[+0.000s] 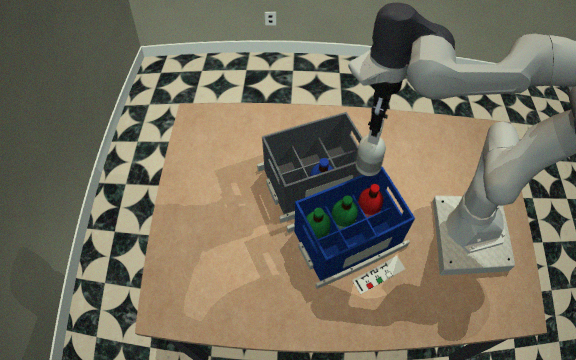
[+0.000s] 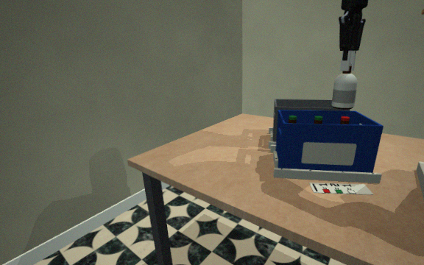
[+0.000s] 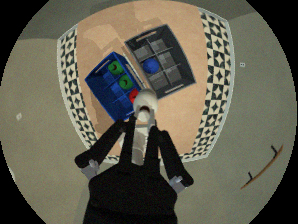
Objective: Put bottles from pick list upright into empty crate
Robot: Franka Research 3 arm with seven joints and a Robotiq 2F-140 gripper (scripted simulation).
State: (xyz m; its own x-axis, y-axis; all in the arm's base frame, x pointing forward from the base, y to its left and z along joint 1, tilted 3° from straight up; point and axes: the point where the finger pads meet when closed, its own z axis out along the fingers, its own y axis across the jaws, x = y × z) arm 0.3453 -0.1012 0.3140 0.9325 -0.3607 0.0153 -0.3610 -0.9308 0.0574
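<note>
Right now my hand is 80 mm above the white bottle. From my hand the other things lie so: blue crate: 40 mm ahead, 130 mm to the left, 260 mm below; red bottle: 20 mm behind, 50 mm to the left, 260 mm below; blue bottle: 120 mm ahead, 30 mm to the right, 260 mm below.
</note>
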